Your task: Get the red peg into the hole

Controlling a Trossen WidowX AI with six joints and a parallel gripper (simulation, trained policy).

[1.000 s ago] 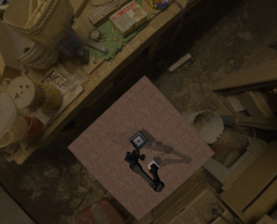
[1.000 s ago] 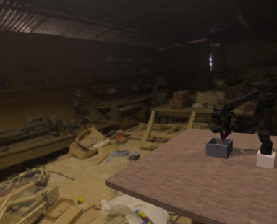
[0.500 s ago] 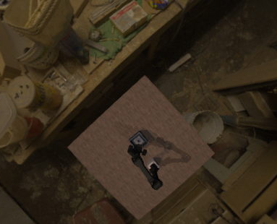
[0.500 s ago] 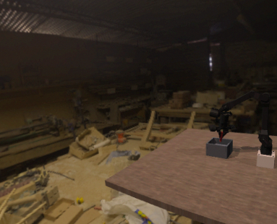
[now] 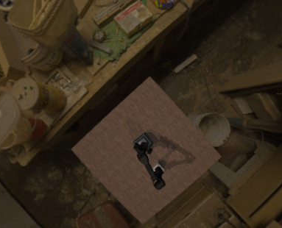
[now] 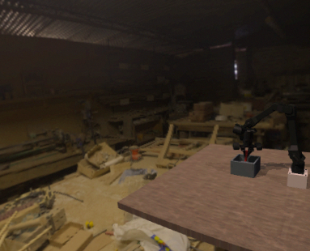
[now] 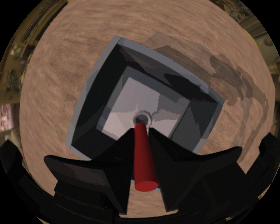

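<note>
My gripper tip is 10 mm to the right of the red peg, 10 mm below it and 10 mm past it. Round my gripper tip: grey box 80 mm below; then light grey plate 60 mm below.
</note>
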